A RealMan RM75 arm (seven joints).
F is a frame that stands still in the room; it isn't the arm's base.
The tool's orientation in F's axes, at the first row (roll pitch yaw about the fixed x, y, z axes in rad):
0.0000 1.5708 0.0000
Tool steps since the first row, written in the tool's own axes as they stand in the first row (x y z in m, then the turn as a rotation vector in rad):
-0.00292 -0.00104 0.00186 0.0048 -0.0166 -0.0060
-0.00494 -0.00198 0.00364 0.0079 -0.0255 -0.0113
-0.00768 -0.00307 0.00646 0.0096 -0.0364 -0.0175
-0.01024 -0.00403 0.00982 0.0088 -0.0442 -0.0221
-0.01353 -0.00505 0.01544 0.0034 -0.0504 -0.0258
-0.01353 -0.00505 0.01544 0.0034 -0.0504 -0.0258
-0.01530 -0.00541 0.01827 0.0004 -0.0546 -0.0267
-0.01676 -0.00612 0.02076 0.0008 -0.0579 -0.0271
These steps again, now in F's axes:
0.00186 -0.00104 0.00292 -0.0060 -0.0166 -0.0048
0.00364 -0.00198 0.00494 -0.0113 -0.0255 -0.0079
0.00646 -0.00307 0.00768 -0.0175 -0.0364 -0.0096
0.00982 -0.00403 0.01024 -0.0221 -0.0442 -0.0088
0.01544 -0.00505 0.01353 -0.0258 -0.0504 -0.0034
0.01544 -0.00505 0.01353 -0.0258 -0.0504 -0.0034
0.01827 -0.00541 0.01530 -0.0267 -0.0546 -0.0004
0.02076 -0.00612 0.01676 -0.0271 -0.0579 -0.0008

